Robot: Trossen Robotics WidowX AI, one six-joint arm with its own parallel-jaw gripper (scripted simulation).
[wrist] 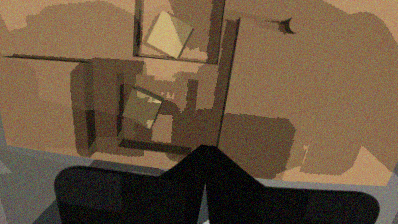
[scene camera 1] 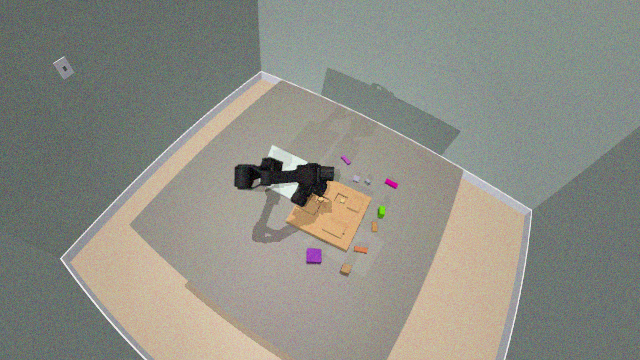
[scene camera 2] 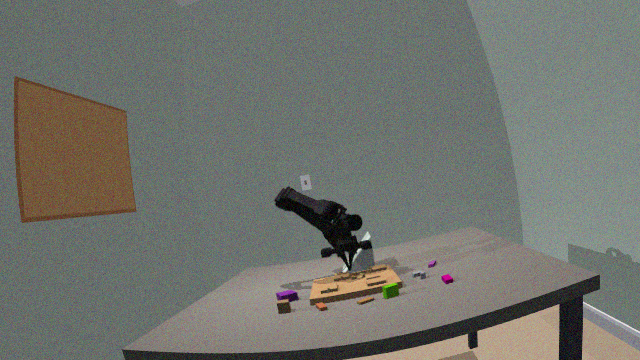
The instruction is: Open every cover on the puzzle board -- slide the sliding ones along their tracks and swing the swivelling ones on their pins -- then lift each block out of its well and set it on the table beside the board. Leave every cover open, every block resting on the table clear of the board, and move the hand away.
My gripper (scene camera 2: 350,270) is shut, with nothing in its grasp. I also see a pale block (wrist: 142,107), a pale block (wrist: 170,34) and a tan puzzle board (scene camera 1: 331,208).
My gripper also shows in the wrist view (wrist: 207,152). The tan puzzle board also shows in the wrist view (wrist: 346,146).
